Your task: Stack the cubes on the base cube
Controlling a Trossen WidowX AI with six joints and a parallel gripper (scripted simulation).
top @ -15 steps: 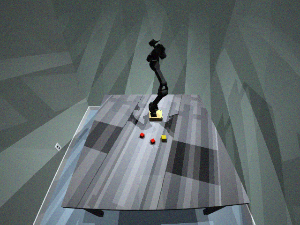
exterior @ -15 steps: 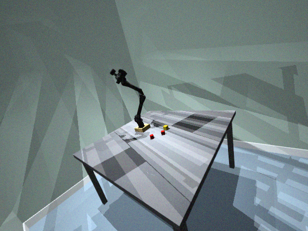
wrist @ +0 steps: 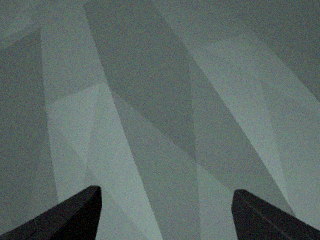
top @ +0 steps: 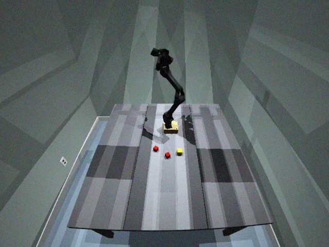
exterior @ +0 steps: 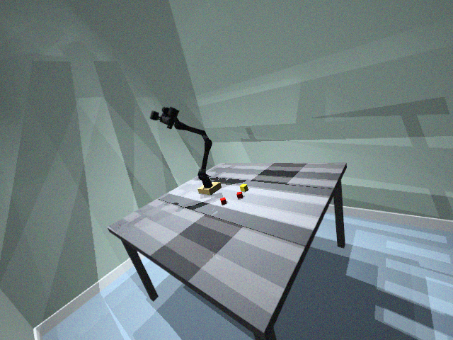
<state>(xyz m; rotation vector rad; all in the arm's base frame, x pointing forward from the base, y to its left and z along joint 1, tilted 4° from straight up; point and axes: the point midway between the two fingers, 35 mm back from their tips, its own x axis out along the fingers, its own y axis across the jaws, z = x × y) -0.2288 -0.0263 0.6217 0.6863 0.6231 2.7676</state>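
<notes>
The yellow base cube lies 650 mm below my gripper tip, 590 mm ahead of it and 30 mm to the left of it.
</notes>
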